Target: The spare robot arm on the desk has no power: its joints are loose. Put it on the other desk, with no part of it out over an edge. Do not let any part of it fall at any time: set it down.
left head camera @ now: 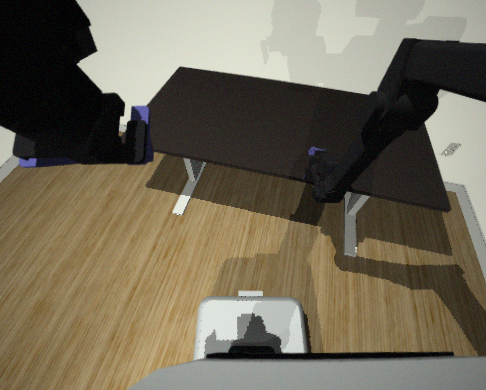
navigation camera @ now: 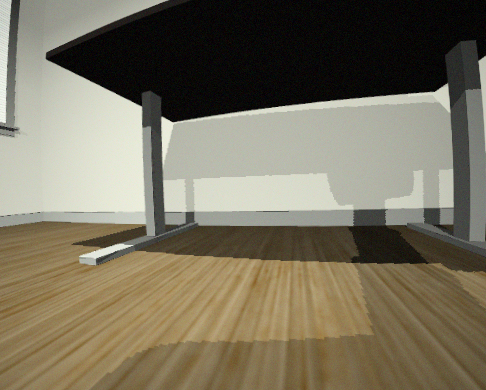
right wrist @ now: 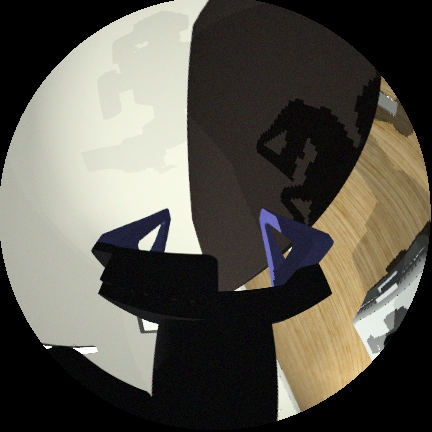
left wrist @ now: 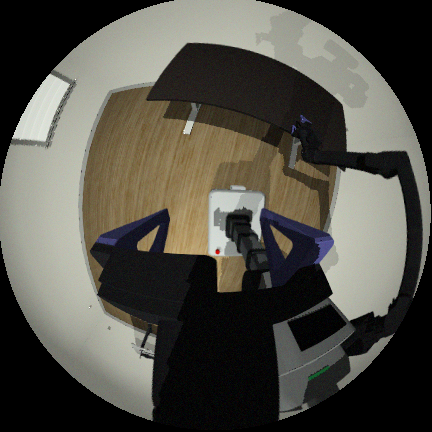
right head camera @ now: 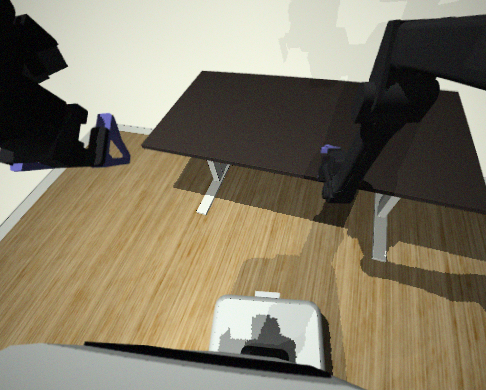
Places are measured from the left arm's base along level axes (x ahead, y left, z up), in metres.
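Pixels of known places: left gripper, fingertip midpoint: [left head camera: 118, 157] [left wrist: 214, 213] [right head camera: 101, 160]; right gripper, fingertip midpoint: [left head camera: 310, 158] [right wrist: 214, 212] [left wrist: 296, 119] [right head camera: 325, 156].
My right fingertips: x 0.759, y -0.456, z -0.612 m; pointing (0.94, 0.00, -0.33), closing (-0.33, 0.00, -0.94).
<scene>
Behind a point stands the place of what it marks.
The spare robot arm does not show in these views. A dark desk [left head camera: 240, 115] @[x 1.140, y -0.158, z -0.690 m] [right head camera: 260, 120] @[x 1.094, y -0.176, z -0.690 m] [left wrist: 225, 75] @[x 1.091, y -0.058, z -0.690 m] [right wrist: 225, 100] @[x 0.915, y -0.596, z -0.690 m] [navigation camera: 300, 50] @[x 1.006, y -0.424, z -0.715 m] stands across from me; which of the two desks it is, I cannot tell. My right gripper [left head camera: 311, 162] @[x 0.759, y -0.456, z -0.613 m] [right head camera: 326, 162] @[x 0.759, y -0.456, z -0.613 m] [left wrist: 296, 119] @[x 0.759, y -0.456, z -0.613 m] [right wrist: 214, 212] @[x 0.759, y -0.456, z -0.613 m] is open and empty, near the desk's near edge in the head views. Its shadow lies on the desk top in the right wrist view. My left gripper [left wrist: 214, 213] @[x 0.313, y 0.001, z -0.152 m] is open and empty, to the left of the desk in the head views, over the floor and my base in the left wrist view.
The desk has grey legs [left head camera: 350, 225] @[x 0.844, y -0.958, z -1.384 m] [right head camera: 380, 235] @[x 0.788, y -0.945, z -1.385 m] [navigation camera: 152, 165] @[x 1.226, y 0.203, z -1.061 m] with feet on the wooden floor [left head camera: 125, 250] @[x 0.643, y 0.615, z -1.410 m]. My white base [left head camera: 210, 320] @[x 0.207, y -0.031, z -1.150 m] [right head camera: 225, 320] @[x 0.199, y -0.031, z -1.150 m] [left wrist: 217, 200] @[x 0.221, y -0.045, z -1.150 m] stands on the near side. A pale wall [left head camera: 200, 30] @[x 1.650, y 0.088, z -0.467 m] rises behind the desk. A window [left wrist: 42, 110] is at the left.
</scene>
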